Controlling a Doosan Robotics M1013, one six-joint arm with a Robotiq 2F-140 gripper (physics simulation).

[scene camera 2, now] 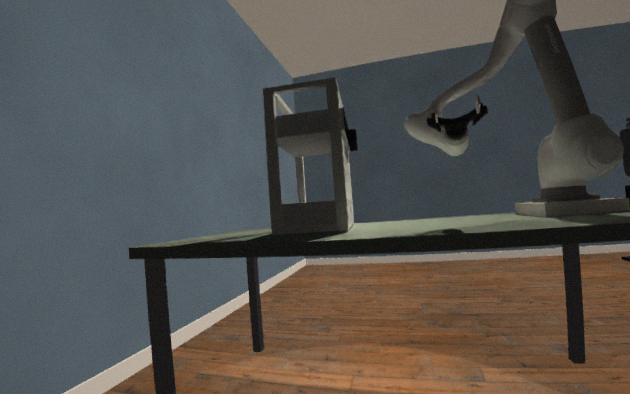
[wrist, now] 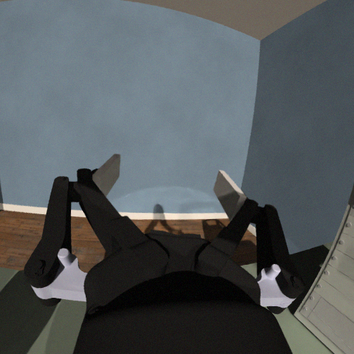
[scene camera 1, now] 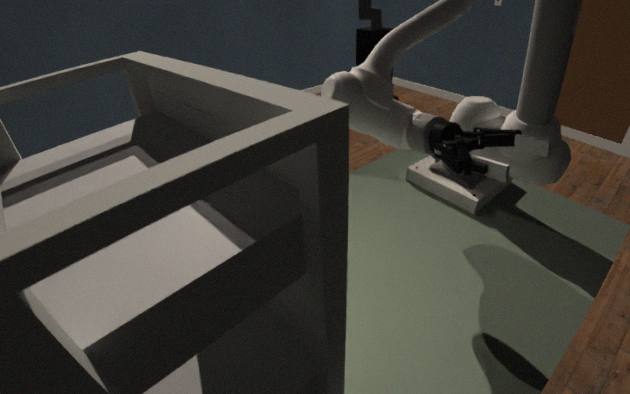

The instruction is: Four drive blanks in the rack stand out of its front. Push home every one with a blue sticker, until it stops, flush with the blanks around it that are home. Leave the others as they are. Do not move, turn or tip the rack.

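Note:
The grey rack [scene camera 1: 325, 106] [scene camera 2: 275, 180] [wrist: 332, 295] stands upright on the table. In scene camera 1 it fills the left, seen from behind and above; in the wrist view a part of it shows at the lower right edge. In scene camera 2 a dark block [scene camera 2: 353, 140] stands out of its front side, too small to tell whether it is a drive blank. The blanks' fronts and any blue stickers cannot be made out. My gripper [scene camera 1: 500, 150] [scene camera 2: 457, 111] [wrist: 168, 172] is open and empty, well apart from the rack on the arm's side, fingers spread wide.
The green table top [scene camera 1: 400, 280] [scene camera 2: 400, 227] lies under the rack and the arm. The arm's white base plate [scene camera 1: 440, 187] [scene camera 2: 550, 207] is on the table, away from the rack. Blue walls [scene camera 2: 150, 125] [wrist: 150, 100] stand around the table.

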